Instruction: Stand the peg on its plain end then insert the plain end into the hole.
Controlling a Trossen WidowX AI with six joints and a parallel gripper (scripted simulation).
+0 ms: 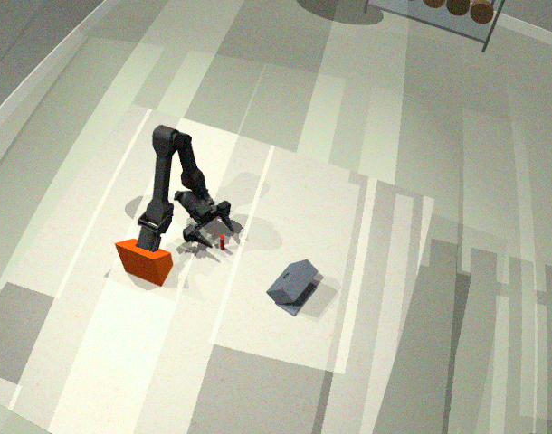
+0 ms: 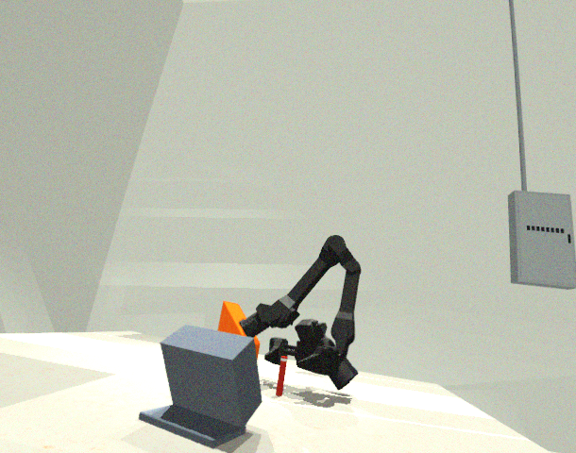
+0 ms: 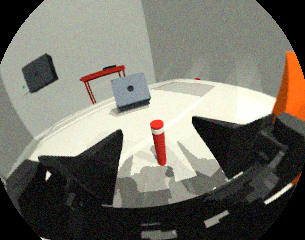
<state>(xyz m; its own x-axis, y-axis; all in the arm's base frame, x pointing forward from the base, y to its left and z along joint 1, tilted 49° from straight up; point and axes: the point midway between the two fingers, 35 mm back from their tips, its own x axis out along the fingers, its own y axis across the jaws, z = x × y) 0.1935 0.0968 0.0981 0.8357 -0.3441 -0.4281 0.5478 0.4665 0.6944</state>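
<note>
Right now my gripper tip is 10 mm past the red peg, 10 mm to the right of it and 10 mm above it. The rest, counted from my gripper tip: grey-blue panel block 250 mm ahead, 90 mm to the right.
</note>
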